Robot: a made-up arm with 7 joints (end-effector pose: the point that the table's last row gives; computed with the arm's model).
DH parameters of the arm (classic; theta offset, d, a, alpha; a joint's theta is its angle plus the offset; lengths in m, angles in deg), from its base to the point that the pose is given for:
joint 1: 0 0.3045 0 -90
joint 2: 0 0 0 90
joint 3: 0 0.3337 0.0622 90
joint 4: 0 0 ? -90
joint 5: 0 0.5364 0 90
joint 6: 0 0 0.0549 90
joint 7: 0 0 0 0
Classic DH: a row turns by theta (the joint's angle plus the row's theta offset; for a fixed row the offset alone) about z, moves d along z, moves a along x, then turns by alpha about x.
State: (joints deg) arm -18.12 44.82 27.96 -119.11 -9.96 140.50 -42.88
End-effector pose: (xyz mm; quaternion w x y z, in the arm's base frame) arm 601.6 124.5 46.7 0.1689 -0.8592 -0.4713 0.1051
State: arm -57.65 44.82 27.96 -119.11 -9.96 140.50 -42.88
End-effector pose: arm 543.3 -286.9 46.7 0.1945 -0.9680 -0.1530 0.0418
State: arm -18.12 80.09 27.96 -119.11 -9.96 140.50 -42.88
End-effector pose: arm 367.1 201.3 -213.8 0.3776 -0.7727 -0.4104 0.3032
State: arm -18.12 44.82 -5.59 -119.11 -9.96 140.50 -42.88
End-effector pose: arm 540.5 -234.6 -6.6 0.0469 -0.9452 -0.2443 0.2115
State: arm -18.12 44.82 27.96 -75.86 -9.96 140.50 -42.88
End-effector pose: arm 847.1 14.7 390.8 0.0191 -0.8901 -0.3938 -0.2286
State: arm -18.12 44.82 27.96 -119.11 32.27 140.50 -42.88
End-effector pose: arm 597.3 96.7 34.9 0.3461 -0.9206 -0.1568 0.0901
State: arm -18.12 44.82 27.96 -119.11 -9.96 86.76 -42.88
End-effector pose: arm 566.0 126.7 12.2 0.2588 -0.6797 -0.4440 0.5233
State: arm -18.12 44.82 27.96 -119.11 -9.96 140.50 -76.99
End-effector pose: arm 601.6 124.5 46.7 0.1923 -0.6832 -0.7026 0.0509
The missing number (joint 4, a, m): -0.1152
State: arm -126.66 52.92 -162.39 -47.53 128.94 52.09 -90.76
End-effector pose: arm -376.3 -262.2 1098.5 0.2865 0.7311 -0.5949 -0.1716
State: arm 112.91 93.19 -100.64 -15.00 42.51 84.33 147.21
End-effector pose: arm -265.0 900.7 268.8 0.2255 -0.7830 0.3821 -0.4361
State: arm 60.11 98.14 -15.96 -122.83 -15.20 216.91 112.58
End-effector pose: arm 182.8 25.4 -269.1 0.0539 0.9399 -0.3333 0.0512
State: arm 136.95 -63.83 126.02 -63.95 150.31 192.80 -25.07
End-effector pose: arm 210.4 -774.6 334.2 0.1679 0.0167 -0.8106 0.5607
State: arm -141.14 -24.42 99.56 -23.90 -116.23 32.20 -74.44
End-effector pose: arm 390.0 93.5 1134.8 0.4274 0.6162 -0.5589 -0.3537
